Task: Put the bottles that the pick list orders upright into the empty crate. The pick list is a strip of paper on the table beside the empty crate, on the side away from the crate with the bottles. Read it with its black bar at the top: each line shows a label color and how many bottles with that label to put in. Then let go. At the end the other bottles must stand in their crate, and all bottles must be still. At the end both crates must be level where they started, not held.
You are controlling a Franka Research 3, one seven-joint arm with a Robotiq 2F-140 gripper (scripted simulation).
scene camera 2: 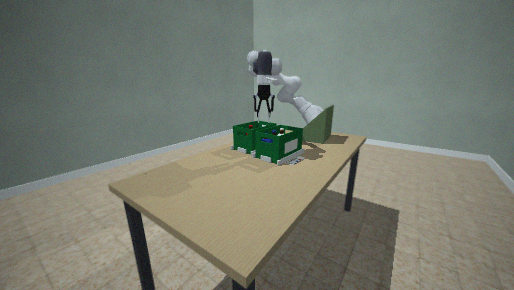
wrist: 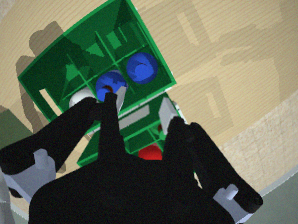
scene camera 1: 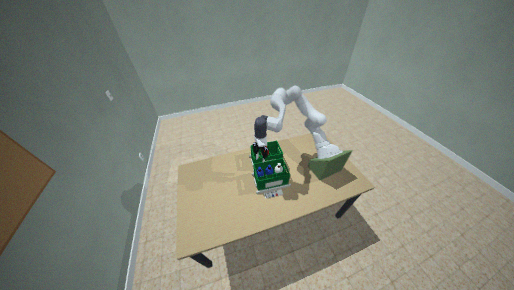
Labels:
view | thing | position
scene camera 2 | crate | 288,143
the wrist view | my gripper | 143,100
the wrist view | crate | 134,126

